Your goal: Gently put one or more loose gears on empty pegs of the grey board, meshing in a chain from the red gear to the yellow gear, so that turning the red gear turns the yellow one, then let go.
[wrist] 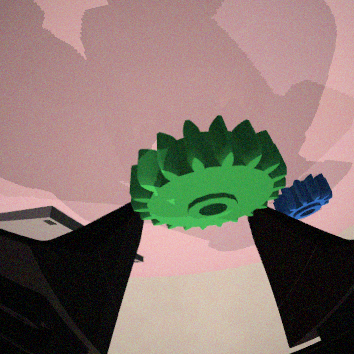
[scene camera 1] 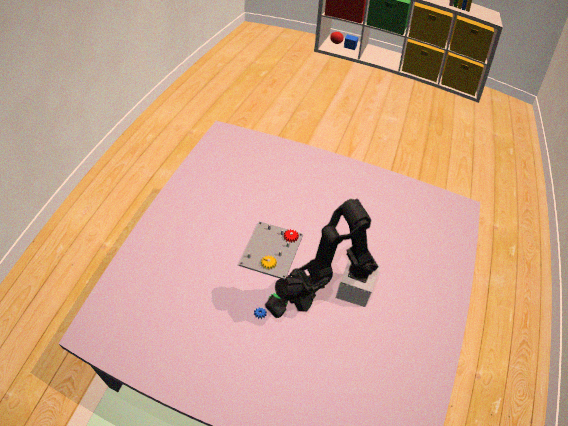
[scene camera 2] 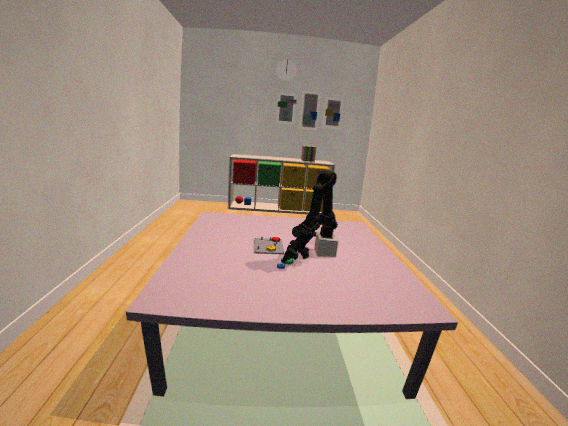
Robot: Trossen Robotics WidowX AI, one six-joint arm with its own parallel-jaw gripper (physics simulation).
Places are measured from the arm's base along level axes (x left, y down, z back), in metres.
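Pixels of known places: gripper, between the fingertips: (wrist: 198, 208) (scene camera 1: 272, 297) (scene camera 2: 283, 260); arm's base, origin of its link: (scene camera 1: 359, 272) (scene camera 2: 326, 235).
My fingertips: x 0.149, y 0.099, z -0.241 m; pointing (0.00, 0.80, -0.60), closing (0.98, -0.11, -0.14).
Note:
Ahead of a thing's pixels: the offset from my fingertips to its top centre. Level surfaces: height alone.
My gripper (scene camera 1: 277, 298) (scene camera 2: 287, 259) (wrist: 198, 208) is shut on the green gear @(dx +0.004, dy -0.011, dz +0.022 m) (wrist: 215, 185), with a finger at each side of its toothed rim. The arm mostly hides this gear in both scene views; whether it touches the table is unclear. A small blue gear @(dx +0.072, dy -0.011, dz -0.011 m) (scene camera 1: 260, 313) (scene camera 2: 281, 266) (wrist: 306, 197) lies loose on the table close beside it. The grey board @(dx -0.186, dy -0.024, dz -0.084 m) (scene camera 1: 260, 245) (wrist: 30, 225) lies behind the gripper. The red gear @(dx -0.265, dy -0.019, dz -0.043 m) (scene camera 1: 291, 235) (scene camera 2: 275, 239) sits at its back right corner, the yellow gear @(dx -0.123, dy -0.019, dz -0.066 m) (scene camera 1: 268, 262) (scene camera 2: 270, 248) near its front edge. Several bare pegs stand on the board.
The arm's grey base block (scene camera 1: 354, 291) (scene camera 2: 326, 246) stands on the pink table @(dy +0.006 m) (scene camera 1: 200, 340) (scene camera 2: 225, 295) to the right of the board. A shelf unit (scene camera 1: 361, 42) with coloured bins stands on the floor behind the table.

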